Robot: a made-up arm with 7 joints.
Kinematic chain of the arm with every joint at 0, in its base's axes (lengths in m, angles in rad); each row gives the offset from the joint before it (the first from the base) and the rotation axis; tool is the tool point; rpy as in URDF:
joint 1: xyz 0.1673 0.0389 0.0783 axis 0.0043 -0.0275 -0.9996
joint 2: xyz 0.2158 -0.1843 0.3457 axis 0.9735 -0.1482 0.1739
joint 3: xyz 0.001 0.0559 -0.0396 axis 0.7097 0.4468 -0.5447
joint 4: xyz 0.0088 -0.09 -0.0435 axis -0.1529 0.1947 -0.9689
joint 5: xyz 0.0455 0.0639 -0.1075 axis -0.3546 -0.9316 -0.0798
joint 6: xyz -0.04 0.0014 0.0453 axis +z
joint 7: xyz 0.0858 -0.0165 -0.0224 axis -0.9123 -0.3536 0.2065
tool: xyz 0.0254 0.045 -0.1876 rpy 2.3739 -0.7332 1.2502
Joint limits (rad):
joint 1: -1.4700..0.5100
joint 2: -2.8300..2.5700
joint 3: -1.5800..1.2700
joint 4: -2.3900..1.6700
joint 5: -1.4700..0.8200
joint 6: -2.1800..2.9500
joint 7: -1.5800..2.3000
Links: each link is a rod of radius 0.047 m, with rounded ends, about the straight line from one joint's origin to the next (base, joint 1, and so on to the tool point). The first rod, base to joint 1, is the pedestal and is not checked.
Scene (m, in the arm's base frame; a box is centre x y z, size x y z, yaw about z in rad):
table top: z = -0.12
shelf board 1: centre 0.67 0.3 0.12 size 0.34 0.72 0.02 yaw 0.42
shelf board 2: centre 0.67 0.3 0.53 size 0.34 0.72 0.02 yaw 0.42
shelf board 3: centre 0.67 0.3 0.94 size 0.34 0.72 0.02 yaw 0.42
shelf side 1: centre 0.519 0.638 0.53 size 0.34 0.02 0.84 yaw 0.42
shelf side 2: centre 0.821 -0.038 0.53 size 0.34 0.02 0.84 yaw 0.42
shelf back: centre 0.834 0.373 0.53 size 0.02 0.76 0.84 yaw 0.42
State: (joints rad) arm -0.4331 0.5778 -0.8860 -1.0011 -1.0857 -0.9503 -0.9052
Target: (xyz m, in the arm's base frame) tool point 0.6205 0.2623 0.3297
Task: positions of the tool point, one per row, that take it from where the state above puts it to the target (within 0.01 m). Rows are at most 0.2 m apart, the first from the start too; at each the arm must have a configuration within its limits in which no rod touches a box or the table.
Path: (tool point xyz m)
1: 0.3749 0.1177 0.1807
2: 0.3065 0.1186 0.2331
3: 0.2615 0.1117 0.3070
4: 0.2426 0.0888 0.3863
5: 0.2447 0.0476 0.4542
6: 0.2374 0.0626 0.3537
7: 0.2686 0.0414 0.2570
8: 0.3532 0.0169 0.1932
9: 0.4747 0.0328 0.1840
10: 0.5840 0.1175 0.2348
11: 0.6205 0.2623 0.3297

